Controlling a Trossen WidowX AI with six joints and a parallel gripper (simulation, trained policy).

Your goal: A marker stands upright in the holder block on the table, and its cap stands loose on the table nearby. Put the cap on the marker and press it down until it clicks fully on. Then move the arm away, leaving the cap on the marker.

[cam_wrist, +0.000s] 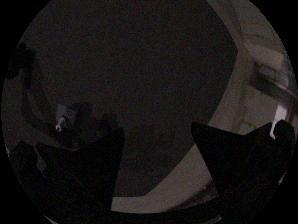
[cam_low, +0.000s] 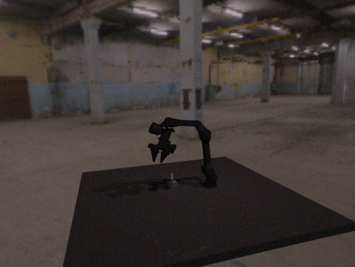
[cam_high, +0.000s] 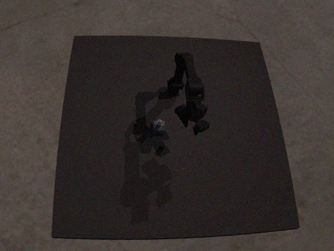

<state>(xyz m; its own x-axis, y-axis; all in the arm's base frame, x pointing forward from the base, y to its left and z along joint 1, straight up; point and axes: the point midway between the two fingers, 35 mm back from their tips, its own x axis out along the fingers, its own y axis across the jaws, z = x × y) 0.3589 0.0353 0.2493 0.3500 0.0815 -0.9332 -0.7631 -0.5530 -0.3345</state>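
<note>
Now: gripper tip 130 mm to the left of the cap and 190 mm above it. From my gripper tip the other things lie so: holder block (120 mm behind, 140 mm to the right, 200 mm below).
</note>
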